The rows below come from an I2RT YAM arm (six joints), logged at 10 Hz.
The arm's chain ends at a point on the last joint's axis. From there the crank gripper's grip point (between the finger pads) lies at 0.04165 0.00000 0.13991 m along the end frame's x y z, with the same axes.
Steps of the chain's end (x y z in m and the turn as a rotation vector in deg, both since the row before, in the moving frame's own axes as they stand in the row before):
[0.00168 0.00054 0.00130 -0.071 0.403 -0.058]
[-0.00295 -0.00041 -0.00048 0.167 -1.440 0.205]
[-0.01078 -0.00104 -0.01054 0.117 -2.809 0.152]
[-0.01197 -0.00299 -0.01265 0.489 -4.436 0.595]
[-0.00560 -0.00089 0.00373 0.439 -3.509 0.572]
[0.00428 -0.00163 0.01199 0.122 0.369 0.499]
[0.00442 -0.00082 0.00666 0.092 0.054 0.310]
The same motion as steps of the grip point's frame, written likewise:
[0.00266 0.00067 0.00100 -0.071 0.403 -0.058]
[-0.00648 -0.00068 0.00052 0.167 -1.440 0.205]
[-0.01769 -0.00123 -0.00867 0.117 -2.809 0.152]
[-0.02291 -0.00382 -0.00985 0.489 -4.436 0.595]
[-0.01424 -0.00160 0.00601 0.439 -3.509 0.572]
[0.00518 -0.00156 0.01172 0.122 0.369 0.499]
[0.00455 -0.00082 0.00662 0.092 0.054 0.310]

